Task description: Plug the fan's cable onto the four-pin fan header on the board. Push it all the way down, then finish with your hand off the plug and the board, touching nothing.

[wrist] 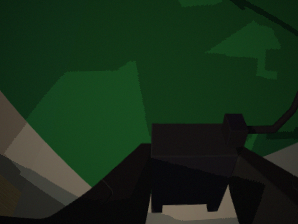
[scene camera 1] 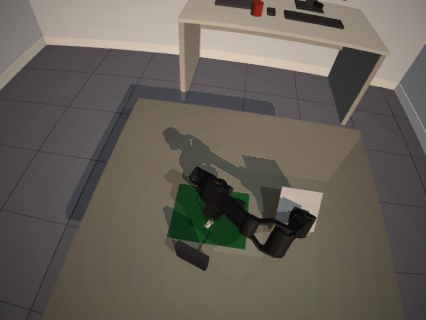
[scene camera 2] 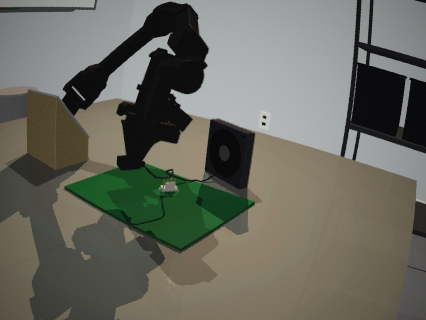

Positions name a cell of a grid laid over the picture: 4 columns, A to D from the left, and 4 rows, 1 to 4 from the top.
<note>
In view: the gripper (scene camera 2: B3), a black plug (wrist: C3), a black fan (scene camera 2: C2) and a green board (scene camera 2: B3).
The gripper shows as well in the wrist view (wrist: C3). The green board is seen too in the wrist view (wrist: B2) and in scene camera 1 (scene camera 1: B3).
</note>
